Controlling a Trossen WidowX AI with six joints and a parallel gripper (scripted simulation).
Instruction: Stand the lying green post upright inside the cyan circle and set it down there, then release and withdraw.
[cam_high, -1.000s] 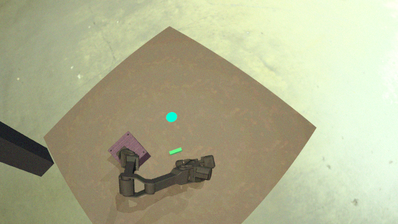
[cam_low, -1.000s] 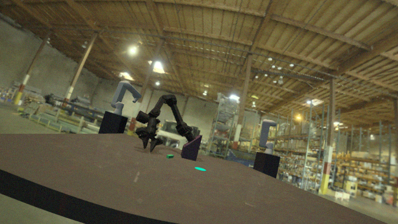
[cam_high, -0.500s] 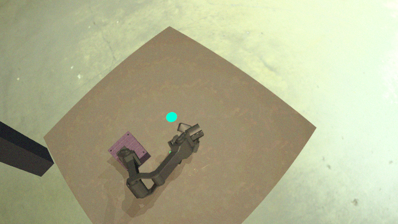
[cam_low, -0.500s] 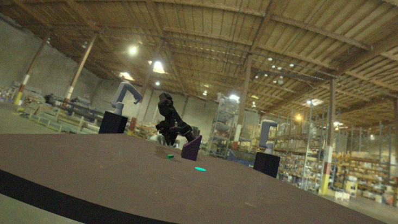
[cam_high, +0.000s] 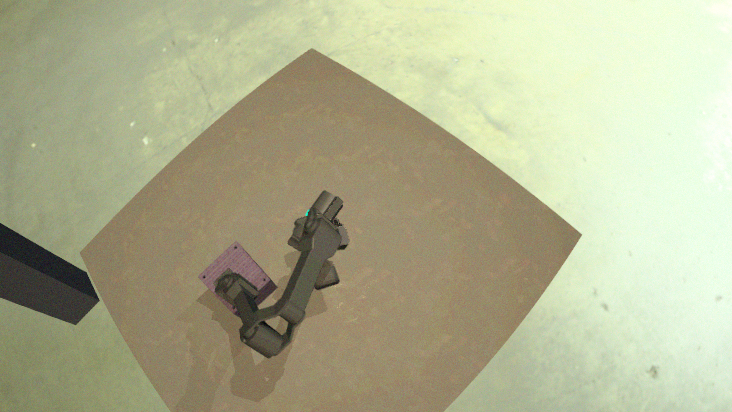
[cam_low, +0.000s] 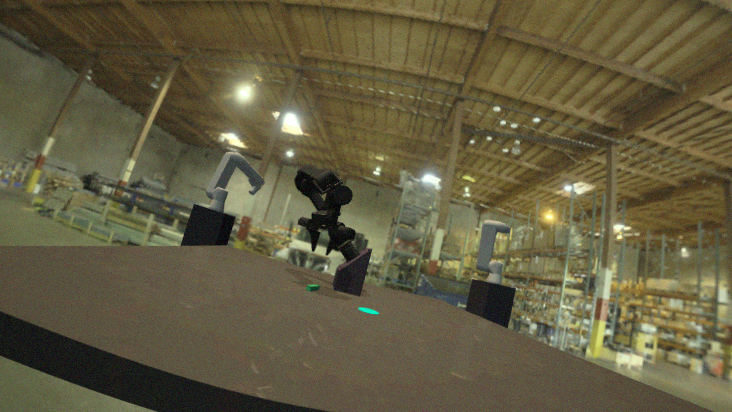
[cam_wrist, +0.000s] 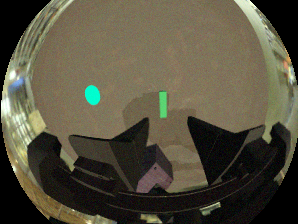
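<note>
My gripper tip is 20 mm past the green post, 10 mm to the right of it and 110 mm above it. Also, from my gripper tip: cyan circle: 100 mm ahead, 180 mm to the left, 120 mm below.
</note>
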